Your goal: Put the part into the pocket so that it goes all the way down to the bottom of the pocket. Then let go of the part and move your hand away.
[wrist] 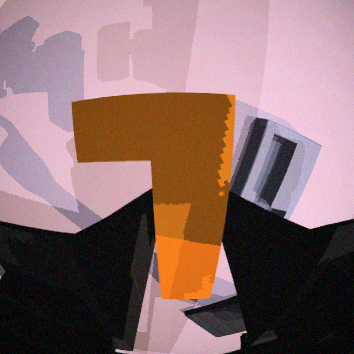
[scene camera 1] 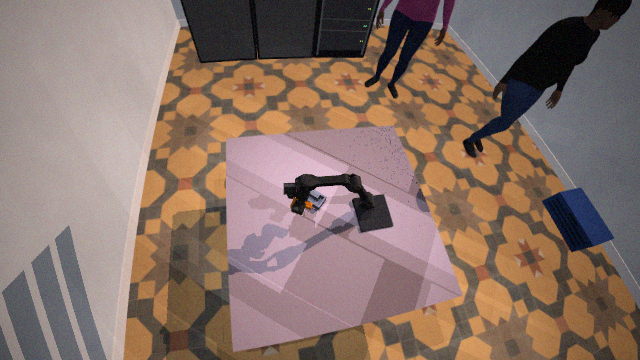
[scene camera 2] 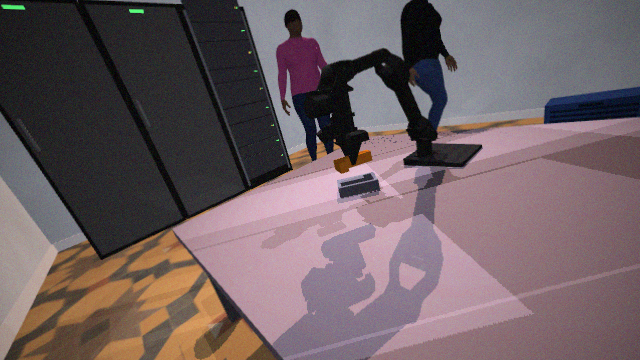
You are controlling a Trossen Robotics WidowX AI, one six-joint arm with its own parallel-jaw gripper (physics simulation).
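Places are measured from the arm's base along level axes (x back, y right, z up), in centimetres.
Pixels of known places: gripper, between the fingertips: (wrist: 186,195) (scene camera 1: 301,203) (scene camera 2: 352,163); arm's base, origin of its link: (scene camera 1: 365,205) (scene camera 2: 424,154).
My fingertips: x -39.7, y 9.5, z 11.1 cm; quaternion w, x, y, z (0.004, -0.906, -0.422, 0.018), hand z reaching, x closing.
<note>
For each thing: its top centre in the pictures, then the offset to it from my fingertips. Level surfaces: height alone.
- orange L-shaped piece, centre of its top: (wrist: 153,231) (scene camera 2: 353,156) (scene camera 1: 301,204) dz +2.6, dx -0.6, dy -1.4 cm
- grey block, centre of its top: (wrist: 277,186) (scene camera 2: 356,179) (scene camera 1: 313,196) dz -9.8, dx +10.5, dy +6.3 cm
- pinkish table top, height of its surface: dz -13.5 cm
The part, an orange L-shaped piece (scene camera 1: 309,205) (scene camera 2: 364,158) (wrist: 187,150), is held between the fingers of my gripper (scene camera 1: 300,207) (scene camera 2: 353,161) (wrist: 186,195), which is shut on its long leg. The short leg points left in the wrist view. The pocket is a dark recess in the top of a grey block (scene camera 1: 318,202) (scene camera 2: 361,190) (wrist: 304,165) on the table. In scene camera 2 the part hangs above and behind the block, apart from it. In the wrist view the block lies right of the part, its lower end hidden by the right finger.
The pinkish table top (scene camera 1: 310,280) (scene camera 2: 280,220) carries the arm's dark base plate (scene camera 1: 375,220) (scene camera 2: 450,155) beyond the block. Dark cabinets (scene camera 1: 285,30) (scene camera 2: 150,115), two standing people and a blue box (scene camera 1: 580,220) (scene camera 2: 595,105) are off the table.
</note>
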